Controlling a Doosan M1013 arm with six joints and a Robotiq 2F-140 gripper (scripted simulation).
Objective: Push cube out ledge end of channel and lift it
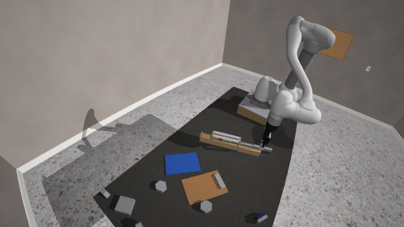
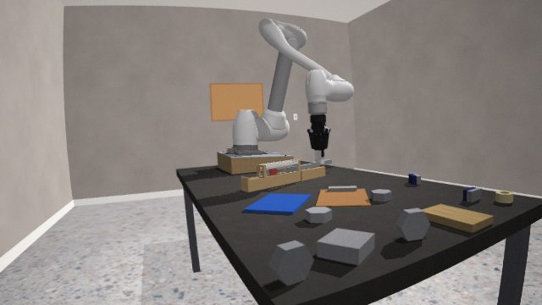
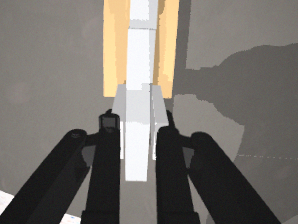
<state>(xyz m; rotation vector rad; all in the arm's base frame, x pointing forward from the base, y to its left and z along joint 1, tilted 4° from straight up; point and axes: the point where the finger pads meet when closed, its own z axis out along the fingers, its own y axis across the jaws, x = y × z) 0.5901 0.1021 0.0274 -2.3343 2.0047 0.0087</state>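
My gripper is now 250 mm to the left of the channel, 40 mm short of it and 30 mm above it. Round my hand: light grey stick: 30 mm below, 10 mm to the left; then grey bar: 130 mm to the right, 30 mm below, 20 mm ahead; then red cube: 290 mm to the right, 50 mm ahead, 30 mm below.
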